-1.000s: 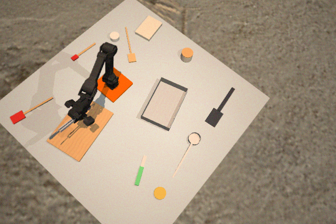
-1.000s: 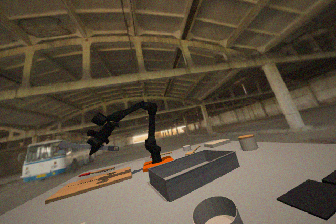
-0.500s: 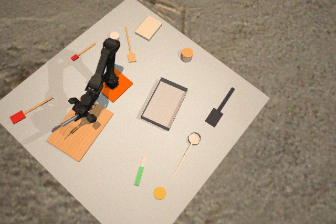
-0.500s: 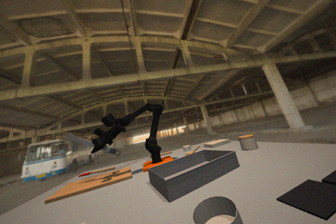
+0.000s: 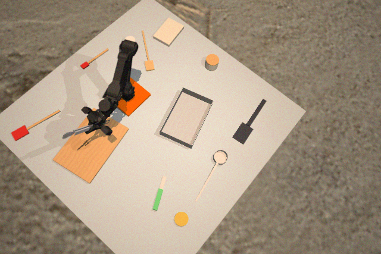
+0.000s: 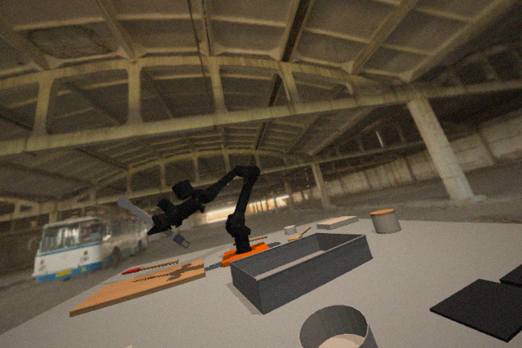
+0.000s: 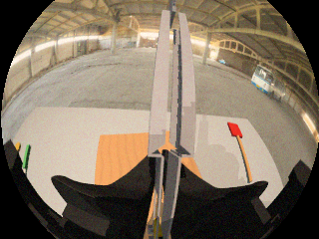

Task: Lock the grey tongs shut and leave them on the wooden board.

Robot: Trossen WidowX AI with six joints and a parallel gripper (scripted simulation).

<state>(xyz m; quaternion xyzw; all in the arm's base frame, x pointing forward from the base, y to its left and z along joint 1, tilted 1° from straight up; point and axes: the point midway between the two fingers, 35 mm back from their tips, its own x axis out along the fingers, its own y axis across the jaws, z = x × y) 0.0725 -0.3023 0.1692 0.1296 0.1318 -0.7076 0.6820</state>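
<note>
My gripper tip is now 16 cm above the wooden board. From my gripper tip the other things lie so: green-handled tool (45 cm ahead, 16 cm below, 7 cm to the left); roasting tin (47 cm to the left, 27 cm ahead, 14 cm below); red spatula (32 cm behind, 16 cm below, 15 cm to the right).
</note>
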